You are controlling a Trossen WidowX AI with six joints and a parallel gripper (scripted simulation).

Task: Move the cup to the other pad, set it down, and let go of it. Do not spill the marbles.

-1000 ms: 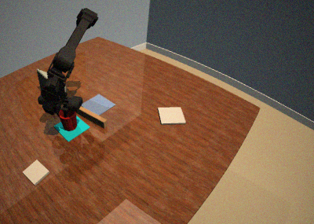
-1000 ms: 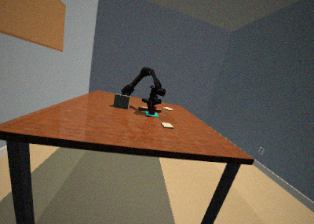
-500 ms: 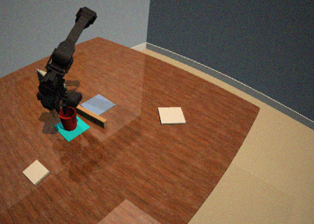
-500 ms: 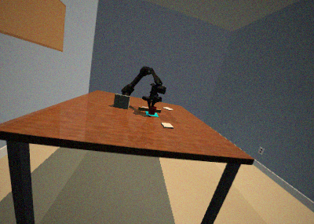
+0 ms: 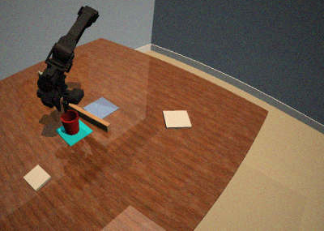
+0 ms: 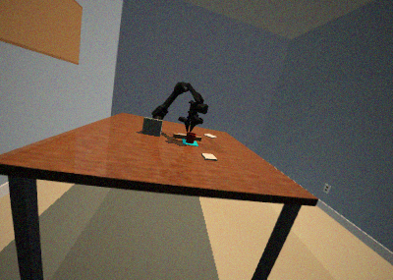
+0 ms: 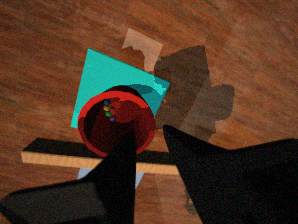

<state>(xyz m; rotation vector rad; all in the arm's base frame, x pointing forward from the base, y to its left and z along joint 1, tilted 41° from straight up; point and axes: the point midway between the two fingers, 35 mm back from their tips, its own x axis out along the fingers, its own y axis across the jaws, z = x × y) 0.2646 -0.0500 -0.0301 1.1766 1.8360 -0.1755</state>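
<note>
My gripper tip is now 5 cm above the red cup, 2 cm short of it and 1 cm to the right of it. Also, from my gripper tip: low wooden bar: 10 cm to the left, 8 cm below; teal pad: 10 cm below, 3 cm ahead, 2 cm to the left; light blue pad: 19 cm to the left, 10 cm below, 3 cm behind.
</note>
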